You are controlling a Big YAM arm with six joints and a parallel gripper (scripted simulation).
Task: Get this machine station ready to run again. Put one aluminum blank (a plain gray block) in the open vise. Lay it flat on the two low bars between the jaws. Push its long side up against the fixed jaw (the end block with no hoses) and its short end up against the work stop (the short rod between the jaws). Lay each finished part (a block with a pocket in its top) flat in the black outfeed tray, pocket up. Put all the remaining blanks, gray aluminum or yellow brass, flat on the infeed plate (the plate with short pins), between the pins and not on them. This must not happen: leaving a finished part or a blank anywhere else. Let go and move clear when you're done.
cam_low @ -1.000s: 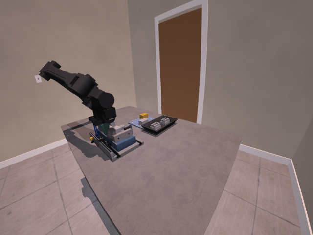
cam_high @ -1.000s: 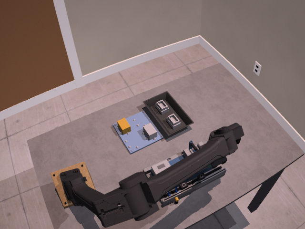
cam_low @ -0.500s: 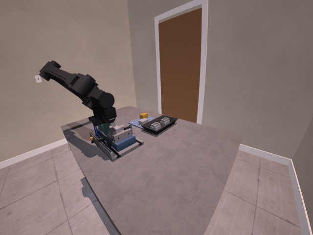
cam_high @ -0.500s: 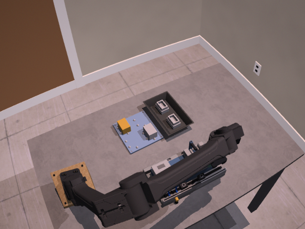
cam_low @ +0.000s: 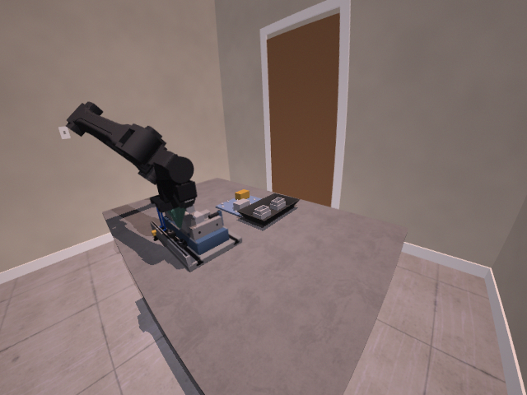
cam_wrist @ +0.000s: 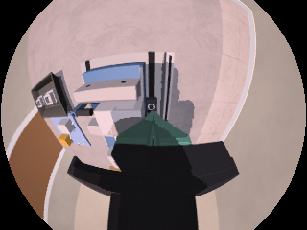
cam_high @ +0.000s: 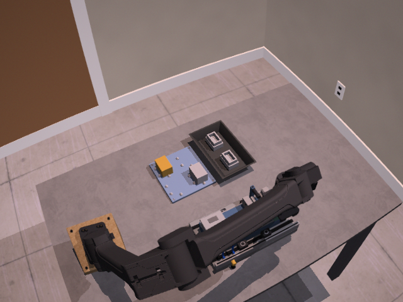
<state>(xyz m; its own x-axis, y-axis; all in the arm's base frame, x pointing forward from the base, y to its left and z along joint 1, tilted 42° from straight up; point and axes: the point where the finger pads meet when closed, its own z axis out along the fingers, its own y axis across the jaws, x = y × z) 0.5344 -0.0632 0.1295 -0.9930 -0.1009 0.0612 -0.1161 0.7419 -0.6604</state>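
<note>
My gripper is now 70 mm past the gray rail, 30 mm to the left of it and 70 mm above it. Also, from my hand: yellow brass blank 240 mm behind, 380 mm to the left, 80 mm below; then blue vise 80 mm behind, 60 mm to the left, 70 mm below.
</note>
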